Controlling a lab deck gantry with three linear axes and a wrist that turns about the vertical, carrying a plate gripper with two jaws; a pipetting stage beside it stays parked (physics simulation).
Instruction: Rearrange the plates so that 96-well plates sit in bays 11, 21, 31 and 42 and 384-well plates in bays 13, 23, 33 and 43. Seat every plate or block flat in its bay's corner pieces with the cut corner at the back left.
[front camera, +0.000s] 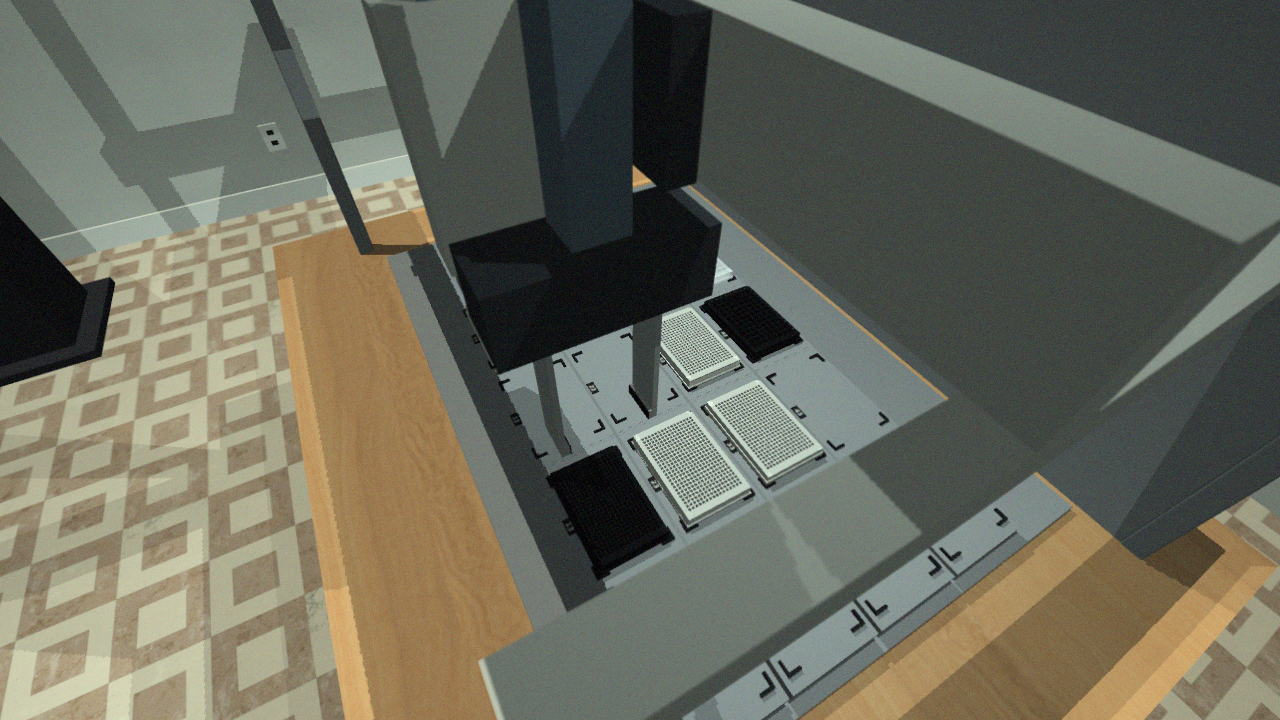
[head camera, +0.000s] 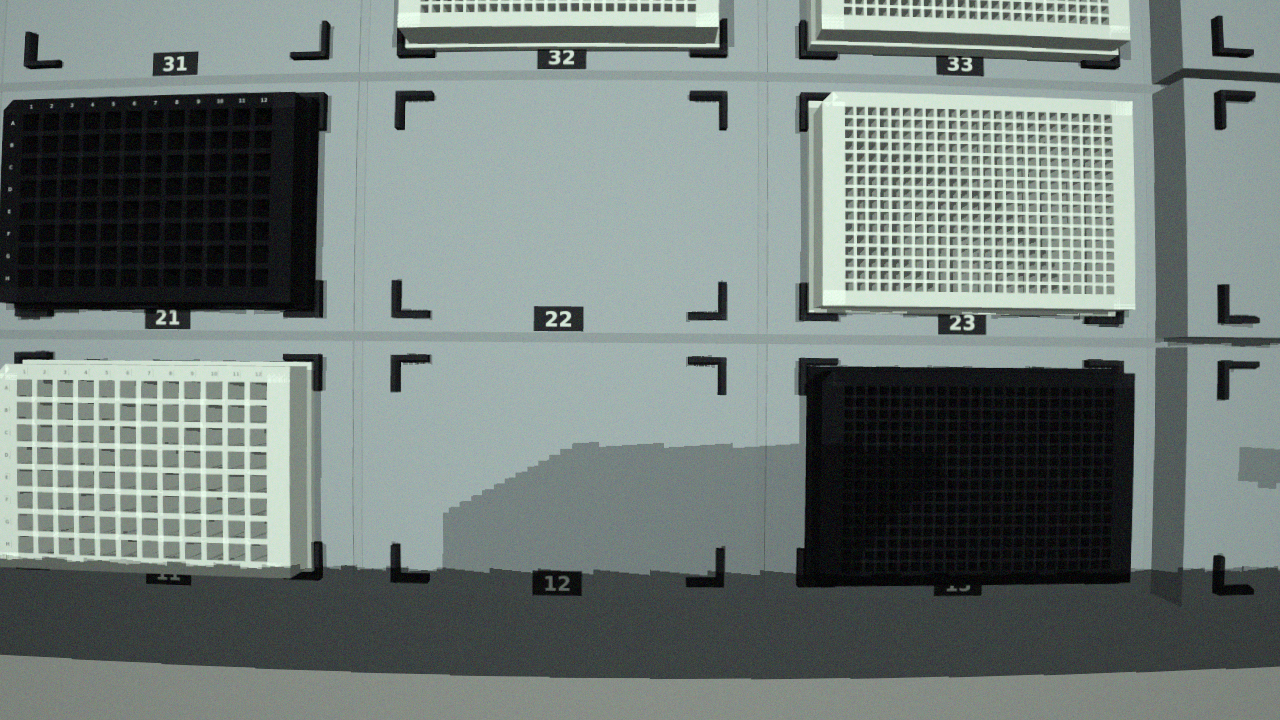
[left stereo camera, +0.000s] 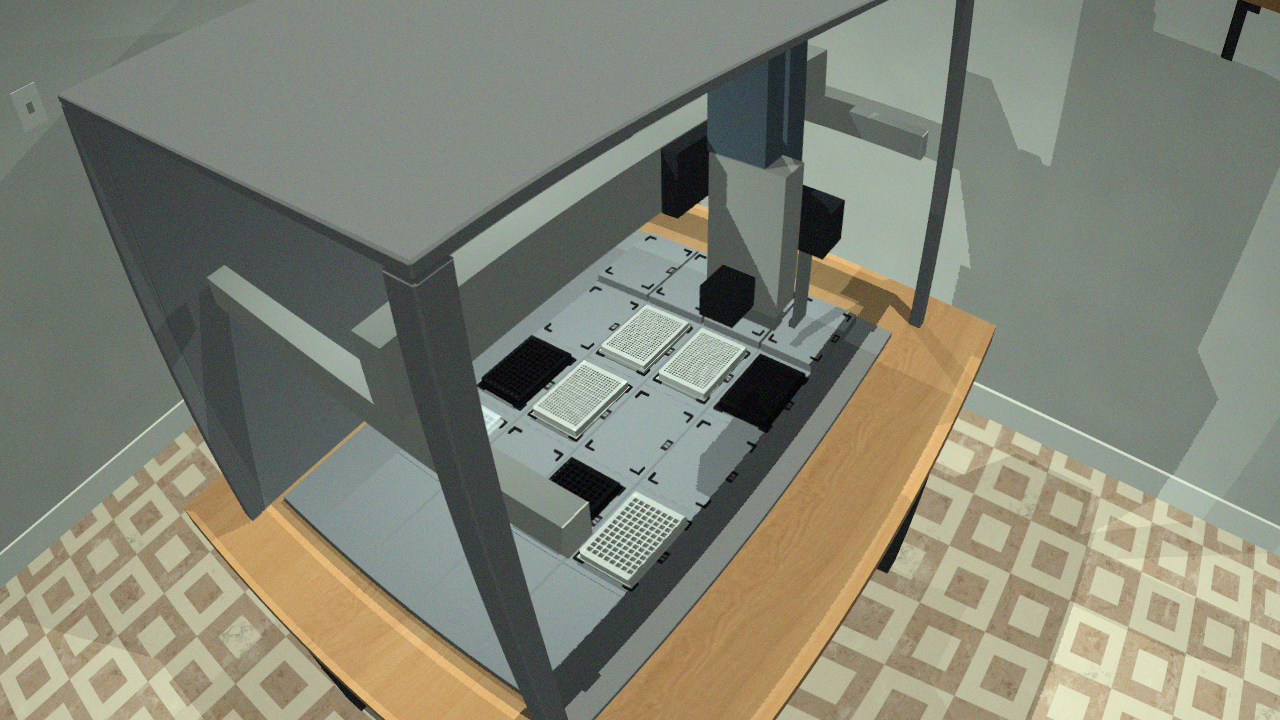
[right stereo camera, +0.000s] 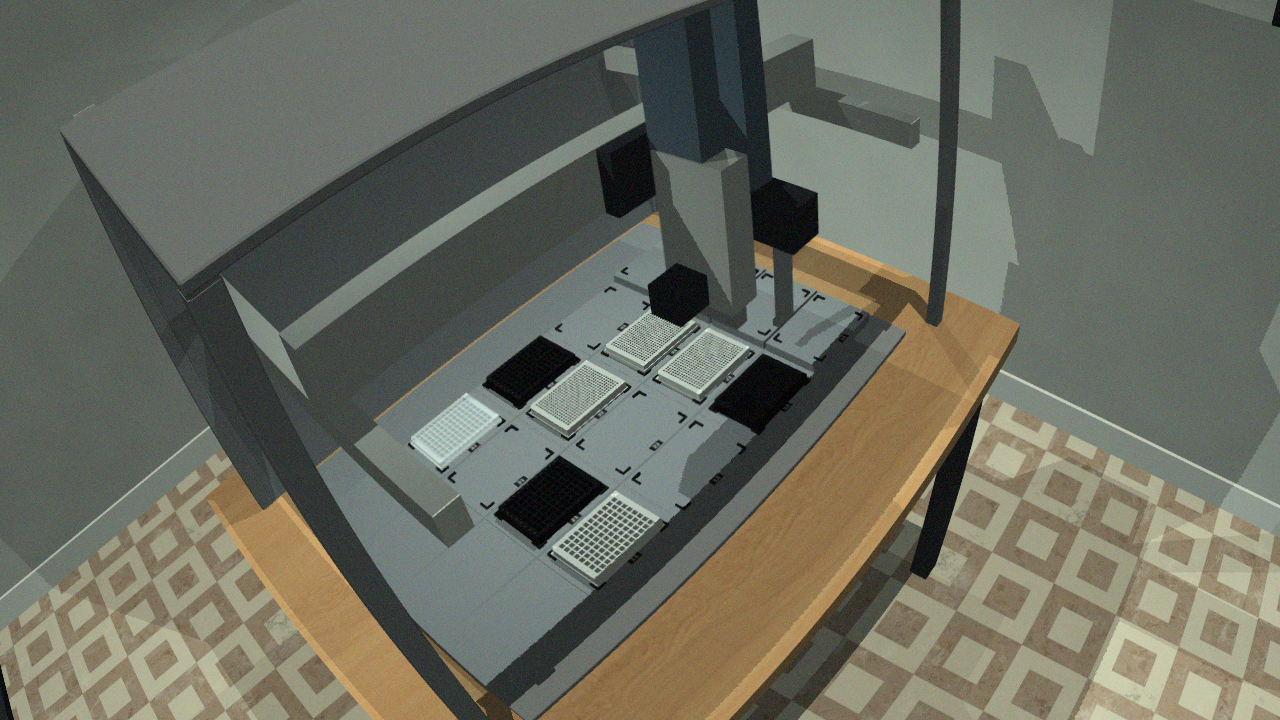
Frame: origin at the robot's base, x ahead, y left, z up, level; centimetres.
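Seen in the pictures: gripper, fingertip midpoint: (front camera: 601, 421) (right stereo camera: 758, 308); robot's base at its link origin: (front camera: 465, 312) (head camera: 29, 559) (left stereo camera: 631, 589) (right stereo camera: 598, 588).
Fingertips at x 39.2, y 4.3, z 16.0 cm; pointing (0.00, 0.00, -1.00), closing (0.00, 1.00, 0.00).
Pixels of each thing's top centre, then the offset from my fingertips to it. "pt": a spot on its surface instead.
- white 96-well plate at its top centre: (head camera: 138, 469) (left stereo camera: 633, 535) (right stereo camera: 606, 534) dx -32.8, dy +0.0, dz -14.6 cm
- black 96-well plate at its top centre: (head camera: 141, 198) (left stereo camera: 566, 498) (right stereo camera: 548, 495) dx -32.8, dy +10.7, dz -14.6 cm
- black 384-well plate at its top centre: (head camera: 980, 479) (front camera: 607, 501) (right stereo camera: 761, 387) (left stereo camera: 763, 386) dx +0.0, dy +0.0, dz -14.6 cm
- white 384-well plate at its top centre: (head camera: 982, 200) (front camera: 689, 460) (right stereo camera: 703, 359) (left stereo camera: 702, 359) dx +0.0, dy +10.7, dz -14.6 cm
- bay 32 at a spot on its surface: (head camera: 559, 34) pt dx -16.4, dy +17.3, dz -15.2 cm
- bay 33 at a spot on its surface: (head camera: 971, 40) pt dx +0.0, dy +17.3, dz -15.1 cm
- white plate at its top centre: (right stereo camera: 453, 427) dx -32.8, dy +32.1, dz -14.6 cm
- black plate at its top centre: (front camera: 751, 316) (left stereo camera: 525, 366) (right stereo camera: 529, 366) dx -16.4, dy +32.1, dz -14.6 cm
My gripper (front camera: 604, 428) is open and empty, raised above the deck. One jaw shows in the stereo views. In the head view, a white 96-well plate (head camera: 143, 465) (right stereo camera: 606, 539) sits in bay 11 and a black 96-well plate (head camera: 147, 201) (right stereo camera: 551, 499) in bay 21. A black 384-well plate (head camera: 975, 479) (front camera: 610, 510) is in bay 13, and a white 384-well plate (head camera: 975, 201) (front camera: 693, 467) in bay 23. White 384-well plates stand in bay 32 (head camera: 559, 34) (front camera: 699, 346) and bay 33 (head camera: 971, 40) (front camera: 763, 429). Bay 31 is empty.
In the right stereo view, a white plate (right stereo camera: 454, 429) and a black plate (right stereo camera: 530, 369) stand in the back row; the black one's wells are too small to count. The bay right of it is empty. The parked pipetting stage (right stereo camera: 702, 232) stands beside the gripper. Bays 12 and 22 are empty.
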